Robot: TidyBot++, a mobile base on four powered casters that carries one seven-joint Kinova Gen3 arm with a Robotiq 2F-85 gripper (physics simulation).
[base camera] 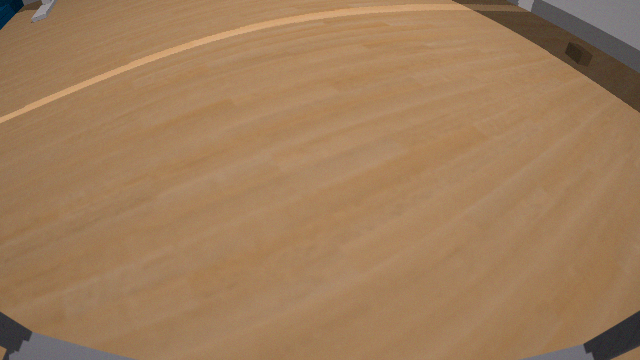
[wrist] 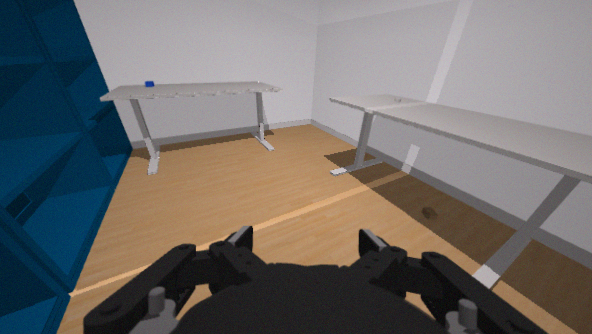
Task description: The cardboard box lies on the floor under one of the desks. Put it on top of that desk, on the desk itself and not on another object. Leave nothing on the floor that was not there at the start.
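Frame: origin at the arm's base, x back, y right, z up, level; centimetres.
Seen in the pictures: gripper, between the fingertips: (wrist: 305, 239).
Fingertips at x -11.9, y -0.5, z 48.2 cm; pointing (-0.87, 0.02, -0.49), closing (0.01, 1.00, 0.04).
Note:
Pixels of each thing's middle, then the offset from my fingertips to it. "pt": a spot on its surface instead. Level surfaces: height alone.
- small brown cardboard box, middle of its body: (base camera: 578, 54) (wrist: 429, 213) dz -85.4, dx -100.9, dy +99.5 cm
- right-hand desk, height of its surface: dz -15.9 cm
- tiny object, middle of its body: (wrist: 397, 99) dz -14.7, dx -162.8, dy +81.1 cm
- far leg, a spot on its surface: (wrist: 364, 140) pt dz -55.6, dx -169.9, dy +62.8 cm
A small brown cardboard box (base camera: 578, 54) (wrist: 429, 213) lies on the shaded floor under the right-hand desk (wrist: 480, 130), between its two legs and near the wall. In the base camera view it is at the upper right. My gripper (wrist: 305, 239) is open and empty, high above the floor and well apart from the box and the desk. A tiny object (wrist: 398, 100) lies on the desk top towards its far end; it is too small to identify.
A second desk (wrist: 195, 90) with a blue object (wrist: 149, 84) on it stands at the back left. A tall blue shelf unit (wrist: 95, 225) stands at the left. The right desk's near leg (wrist: 537, 225) and far leg (wrist: 364, 140) stand either side of the box.

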